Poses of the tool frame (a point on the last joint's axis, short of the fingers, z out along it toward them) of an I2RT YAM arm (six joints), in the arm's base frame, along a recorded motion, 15 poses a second.
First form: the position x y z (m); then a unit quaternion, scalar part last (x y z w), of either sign.
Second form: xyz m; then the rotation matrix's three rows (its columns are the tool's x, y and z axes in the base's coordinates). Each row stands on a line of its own. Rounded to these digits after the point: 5 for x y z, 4 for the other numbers.
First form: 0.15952 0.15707 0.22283 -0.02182 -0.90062 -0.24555 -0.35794
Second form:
0.15952 0.15707 0.22283
-0.7428 -0.1365 0.6554
0.2151 0.8785 0.4267
-0.6340 0.4579 -0.6232

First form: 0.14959 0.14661 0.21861 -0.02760 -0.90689 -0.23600 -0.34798
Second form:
0.14959 0.14661 0.21861
-0.7563 -0.1142 0.6442
0.2143 0.8871 0.4088
-0.6181 0.4473 -0.6464

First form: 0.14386 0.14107 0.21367 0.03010 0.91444 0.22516 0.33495
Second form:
0.14386 0.14107 0.21367
-0.7738 -0.0958 0.6261
0.2059 0.8968 0.3916
-0.5990 0.4320 -0.6742

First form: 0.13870 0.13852 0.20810 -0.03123 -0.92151 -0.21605 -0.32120
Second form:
0.13870 0.13852 0.20810
-0.7917 -0.0812 0.6055
0.1963 0.9047 0.3781
-0.5785 0.4182 -0.7003

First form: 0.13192 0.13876 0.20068 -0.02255 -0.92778 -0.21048 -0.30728
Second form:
0.13192 0.13876 0.20068
-0.8101 -0.0875 0.5797
0.1712 0.9104 0.3767
-0.5607 0.4044 -0.7226

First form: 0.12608 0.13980 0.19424 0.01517 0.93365 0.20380 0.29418
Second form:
0.12608 0.13980 0.19424
-0.8265 -0.0916 0.5555
0.1482 0.9165 0.3716
-0.5431 0.3895 -0.7438

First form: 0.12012 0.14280 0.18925 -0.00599 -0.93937 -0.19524 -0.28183
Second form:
0.12012 0.14280 0.18925
-0.8411 -0.0988 0.5318
0.1213 0.9237 0.3634
-0.5271 0.3702 -0.7649

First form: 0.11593 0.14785 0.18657 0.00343 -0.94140 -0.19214 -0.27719
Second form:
0.11593 0.14785 0.18657
-0.8463 -0.1130 0.5206
0.1001 0.9261 0.3637
-0.5232 0.3599 -0.7725

